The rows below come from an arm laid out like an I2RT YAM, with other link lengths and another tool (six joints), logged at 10 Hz.
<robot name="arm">
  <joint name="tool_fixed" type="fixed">
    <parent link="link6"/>
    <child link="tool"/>
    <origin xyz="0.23 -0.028 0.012" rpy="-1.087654 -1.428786 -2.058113"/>
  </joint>
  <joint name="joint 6" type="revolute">
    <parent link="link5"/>
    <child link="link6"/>
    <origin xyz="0.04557 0 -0.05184"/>
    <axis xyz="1 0 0"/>
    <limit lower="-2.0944" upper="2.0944"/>
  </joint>
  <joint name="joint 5" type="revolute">
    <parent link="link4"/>
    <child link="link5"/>
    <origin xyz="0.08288 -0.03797 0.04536"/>
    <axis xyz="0 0 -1"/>
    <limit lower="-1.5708" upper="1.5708"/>
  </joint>
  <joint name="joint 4" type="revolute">
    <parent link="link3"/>
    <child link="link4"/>
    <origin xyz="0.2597 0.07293 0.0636"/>
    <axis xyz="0 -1 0"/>
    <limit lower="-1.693" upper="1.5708"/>
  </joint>
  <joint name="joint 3" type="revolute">
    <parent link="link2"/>
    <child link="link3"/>
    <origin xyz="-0.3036 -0.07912 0"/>
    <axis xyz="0 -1 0"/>
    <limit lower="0" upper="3.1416"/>
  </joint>
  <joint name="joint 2" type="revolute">
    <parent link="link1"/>
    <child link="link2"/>
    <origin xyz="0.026 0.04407 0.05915"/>
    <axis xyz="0 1 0"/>
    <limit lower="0" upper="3.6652"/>
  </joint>
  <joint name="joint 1" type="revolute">
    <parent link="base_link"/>
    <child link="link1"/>
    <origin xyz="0 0 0.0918"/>
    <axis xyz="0 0 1"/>
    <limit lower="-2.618" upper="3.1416"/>
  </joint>
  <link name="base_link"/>
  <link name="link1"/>
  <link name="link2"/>
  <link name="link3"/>
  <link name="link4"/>
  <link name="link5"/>
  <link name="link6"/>
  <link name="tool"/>
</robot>
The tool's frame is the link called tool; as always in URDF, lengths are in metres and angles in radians.
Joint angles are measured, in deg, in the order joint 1, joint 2, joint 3, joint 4, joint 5, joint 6. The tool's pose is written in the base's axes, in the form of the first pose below.
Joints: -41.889 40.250 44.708 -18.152 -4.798 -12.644
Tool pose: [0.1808, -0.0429, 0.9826, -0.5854, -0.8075, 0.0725, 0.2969, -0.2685, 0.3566]
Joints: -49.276 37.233 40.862 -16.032 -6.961 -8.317
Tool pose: [0.1049, -0.1046, 0.9890, -0.6722, -0.7403, -0.0070, 0.2619, -0.2927, 0.3465]
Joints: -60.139 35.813 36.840 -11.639 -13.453 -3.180
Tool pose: [-0.0047, -0.1594, 0.9872, -0.7342, -0.6697, -0.1116, 0.2271, -0.3202, 0.3380]
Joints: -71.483 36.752 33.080 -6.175 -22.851 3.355
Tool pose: [-0.1277, -0.2300, 0.9648, -0.7495, -0.6147, -0.2458, 0.2000, -0.3437, 0.3237]
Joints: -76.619 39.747 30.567 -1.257 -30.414 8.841
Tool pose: [-0.2050, -0.3107, 0.9282, -0.7072, -0.6086, -0.3599, 0.2009, -0.3523, 0.3067]
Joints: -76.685 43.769 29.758 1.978 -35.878 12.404
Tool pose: [-0.2245, -0.3977, 0.8896, -0.6345, -0.6332, -0.4432, 0.2234, -0.3485, 0.2916]
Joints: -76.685 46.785 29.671 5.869 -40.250 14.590
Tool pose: [-0.2325, -0.4309, 0.8719, -0.5708, -0.6654, -0.4811, 0.2409, -0.3451, 0.2937]
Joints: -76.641 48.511 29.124 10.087 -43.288 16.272
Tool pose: [-0.2404, -0.4366, 0.8670, -0.5211, -0.6955, -0.4947, 0.2526, -0.3416, 0.3002]
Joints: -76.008 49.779 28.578 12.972 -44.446 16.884
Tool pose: [-0.2387, -0.4364, 0.8675, -0.4936, -0.7148, -0.4954, 0.2610, -0.3393, 0.3020]
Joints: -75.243 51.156 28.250 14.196 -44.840 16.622
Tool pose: [-0.2266, -0.4451, 0.8663, -0.4804, -0.7227, -0.4969, 0.2677, -0.3382, 0.2966]
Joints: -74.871 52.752 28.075 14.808 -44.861 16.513
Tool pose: [-0.2181, -0.4621, 0.8596, -0.4784, -0.7171, -0.5069, 0.2711, -0.3404, 0.2878]
